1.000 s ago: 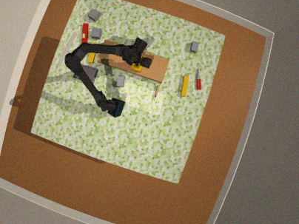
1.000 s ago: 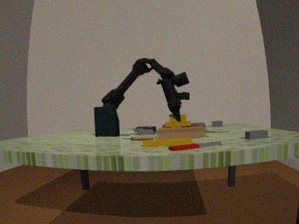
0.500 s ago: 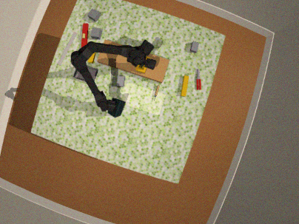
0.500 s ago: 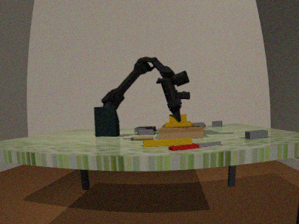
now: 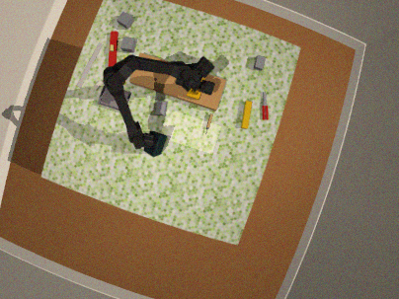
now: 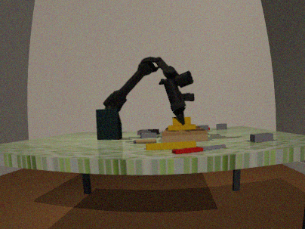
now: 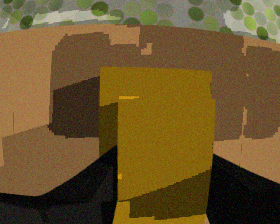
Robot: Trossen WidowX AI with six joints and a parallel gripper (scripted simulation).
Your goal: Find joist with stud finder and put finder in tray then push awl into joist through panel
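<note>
Now: the indicator light 4 cm behind my gripper tip and 3 cm above it. Also, from my gripper tip: yellow stud finder 2 cm behind, 2 cm above; then grey tray 44 cm to the left, 20 cm behind, 5 cm below; then awl 19 cm behind, 13 cm to the right, 6 cm below.
</note>
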